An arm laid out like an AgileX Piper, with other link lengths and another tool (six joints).
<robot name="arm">
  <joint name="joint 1" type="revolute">
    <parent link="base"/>
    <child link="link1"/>
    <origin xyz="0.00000 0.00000 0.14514" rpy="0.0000 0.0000 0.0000"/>
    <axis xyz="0 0 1"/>
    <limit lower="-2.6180" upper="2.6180"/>
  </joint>
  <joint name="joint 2" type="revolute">
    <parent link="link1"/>
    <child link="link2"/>
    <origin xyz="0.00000 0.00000 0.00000" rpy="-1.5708 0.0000 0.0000"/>
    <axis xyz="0 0 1"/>
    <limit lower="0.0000" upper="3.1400"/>
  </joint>
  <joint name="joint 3" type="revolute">
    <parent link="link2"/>
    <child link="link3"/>
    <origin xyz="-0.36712 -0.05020 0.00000" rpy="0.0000 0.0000 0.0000"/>
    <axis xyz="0 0 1"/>
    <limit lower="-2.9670" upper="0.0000"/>
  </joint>
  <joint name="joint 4" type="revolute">
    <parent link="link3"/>
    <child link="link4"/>
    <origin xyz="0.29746 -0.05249 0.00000" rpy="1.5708 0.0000 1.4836"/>
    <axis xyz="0 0 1"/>
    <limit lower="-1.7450" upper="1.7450"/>
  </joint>
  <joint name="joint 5" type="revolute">
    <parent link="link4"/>
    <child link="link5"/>
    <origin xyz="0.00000 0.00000 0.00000" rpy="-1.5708 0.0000 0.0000"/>
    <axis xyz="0 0 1"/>
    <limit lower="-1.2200" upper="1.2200"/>
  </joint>
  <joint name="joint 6" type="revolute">
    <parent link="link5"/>
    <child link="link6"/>
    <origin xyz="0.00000 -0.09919 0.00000" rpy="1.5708 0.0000 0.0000"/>
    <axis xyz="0 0 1"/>
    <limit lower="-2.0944" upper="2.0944"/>
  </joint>
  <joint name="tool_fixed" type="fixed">
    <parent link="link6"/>
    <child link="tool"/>
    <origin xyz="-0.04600 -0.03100 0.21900" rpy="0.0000 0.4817 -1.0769"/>
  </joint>
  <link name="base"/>
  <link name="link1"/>
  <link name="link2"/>
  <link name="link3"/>
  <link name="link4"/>
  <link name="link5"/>
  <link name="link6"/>
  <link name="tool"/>
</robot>
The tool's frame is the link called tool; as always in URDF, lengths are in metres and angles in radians.
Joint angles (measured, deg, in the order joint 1, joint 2, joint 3, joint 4, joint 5, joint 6), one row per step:
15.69 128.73 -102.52 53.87 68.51 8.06
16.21 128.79 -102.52 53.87 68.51 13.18
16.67 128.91 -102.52 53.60 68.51 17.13
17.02 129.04 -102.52 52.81 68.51 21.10
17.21 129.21 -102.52 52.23 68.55 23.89
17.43 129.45 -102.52 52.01 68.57 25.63
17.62 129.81 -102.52 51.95 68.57 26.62
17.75 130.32 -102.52 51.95 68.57 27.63
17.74 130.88 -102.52 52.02 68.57 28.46
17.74 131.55 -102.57 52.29 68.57 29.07
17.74 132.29 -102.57 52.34 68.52 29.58
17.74 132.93 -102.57 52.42 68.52 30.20
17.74 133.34 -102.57 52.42 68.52 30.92
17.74 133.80 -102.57 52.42 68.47 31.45
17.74 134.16 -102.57 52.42 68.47 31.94
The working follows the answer.
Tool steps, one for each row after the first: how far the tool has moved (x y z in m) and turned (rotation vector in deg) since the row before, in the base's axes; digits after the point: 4 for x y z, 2 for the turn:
-0.0073 0.0028 -0.0028 -0.37 3.96 -2.78
-0.0063 0.0017 -0.0037 -0.58 3.04 -1.99
-0.0059 -0.0013 -0.0053 -1.08 2.90 -1.95
-0.0041 -0.0015 -0.0045 -0.82 2.11 -1.41
-0.0034 0.0005 -0.0037 -0.43 1.47 -0.84
-0.0026 0.0010 -0.0043 -0.26 1.06 -0.45
-0.0025 0.0006 -0.0057 -0.27 1.23 -0.55
-0.0016 -0.0004 -0.0059 -0.21 1.16 -0.59
-0.0014 0.0006 -0.0061 -0.03 1.11 -0.52
-0.0016 -0.0004 -0.0078 -0.25 1.06 -0.40
-0.0018 -0.0003 -0.0066 -0.21 1.08 -0.45
-0.0015 -0.0005 -0.0044 -0.23 0.91 -0.48
-0.0012 -0.0005 -0.0049 -0.23 0.79 -0.39
-0.0013 -0.0004 -0.0038 -0.18 0.70 -0.33

Tool pose at each row, in the base's axes (x y z in m, rotation vector in deg; rounded; the steps above come from the unrounded poses):
0.5535 0.3684 0.0774 78.94 -144.88 -51.65
0.5462 0.3712 0.0745 72.53 -144.46 -53.38
0.5399 0.3729 0.0708 67.73 -143.91 -54.19
0.5340 0.3717 0.0656 62.98 -143.41 -54.20
0.5298 0.3701 0.0611 59.57 -142.97 -54.13
0.5264 0.3706 0.0574 57.40 -142.51 -54.21
0.5238 0.3716 0.0531 56.05 -142.03 -54.28
0.5212 0.3722 0.0475 54.47 -141.47 -54.41
0.5196 0.3718 0.0416 52.91 -140.98 -54.61
0.5182 0.3724 0.0355 51.54 -140.41 -55.00
0.5167 0.3720 0.0277 50.27 -139.87 -55.04
0.5148 0.3717 0.0211 48.95 -139.31 -55.15
0.5133 0.3712 0.0167 47.70 -138.92 -55.21
0.5121 0.3708 0.0118 46.65 -138.56 -55.21
0.5108 0.3704 0.0080 45.74 -138.23 -55.23

